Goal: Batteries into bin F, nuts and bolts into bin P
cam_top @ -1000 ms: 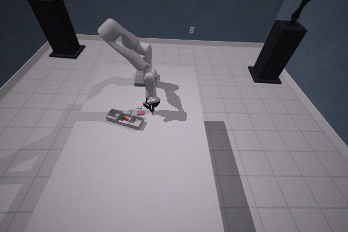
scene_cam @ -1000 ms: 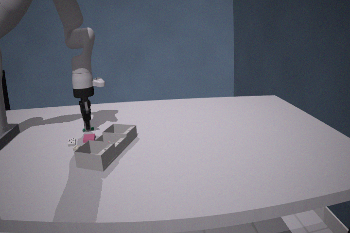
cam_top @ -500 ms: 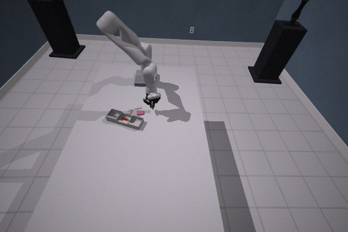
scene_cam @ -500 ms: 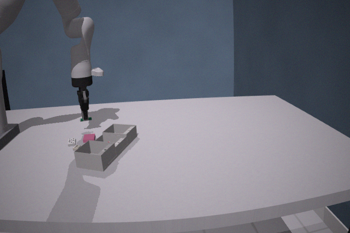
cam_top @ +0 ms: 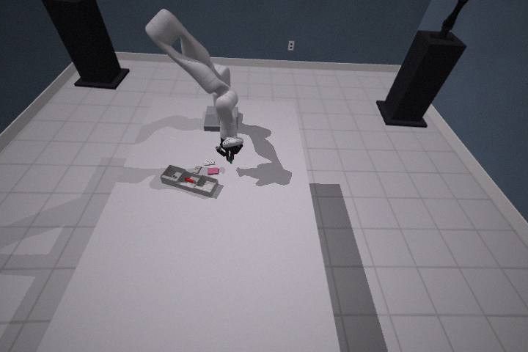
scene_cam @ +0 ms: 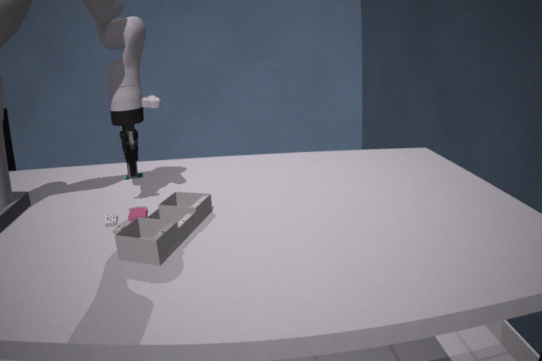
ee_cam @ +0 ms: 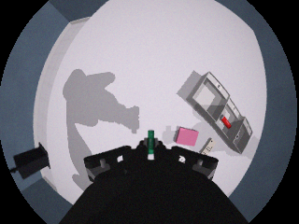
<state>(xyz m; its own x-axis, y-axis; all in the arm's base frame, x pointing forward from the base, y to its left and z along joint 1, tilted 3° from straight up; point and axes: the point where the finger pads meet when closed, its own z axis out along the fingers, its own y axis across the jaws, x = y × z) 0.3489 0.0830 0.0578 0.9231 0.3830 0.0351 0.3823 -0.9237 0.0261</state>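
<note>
Now: hand 18 cm to the left of the grey three-part bin, 11 cm short of it and 6 cm above it. From my hand the other things lie so: pink block 9 cm to the right, 8 cm below, 3 cm ahead; then green battery 2 cm below; then cream domino-like tile 17 cm to the right, 8 cm below, 2 cm ahead.
</note>
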